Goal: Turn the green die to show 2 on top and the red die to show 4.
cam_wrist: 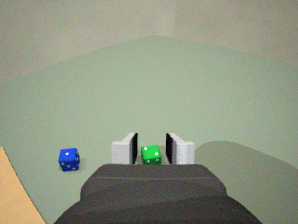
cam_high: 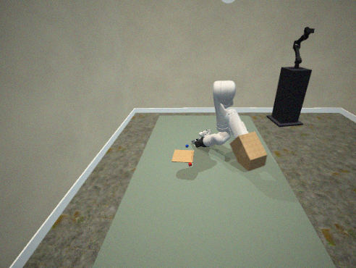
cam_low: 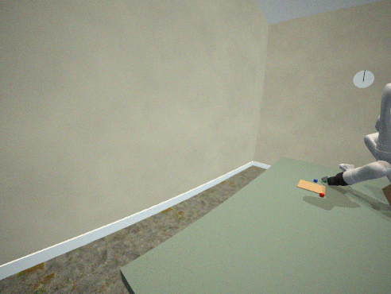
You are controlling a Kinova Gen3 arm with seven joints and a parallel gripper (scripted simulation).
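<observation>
Right now the green die is 1 cm below my hand. Also, from my hand: red die (8 cm ahead, 26 cm to the left, 1 cm below); tan mat (11 cm ahead, 15 cm to the left, 2 cm below); blue die (7 cm ahead, 4 cm to the left, 1 cm below).
</observation>
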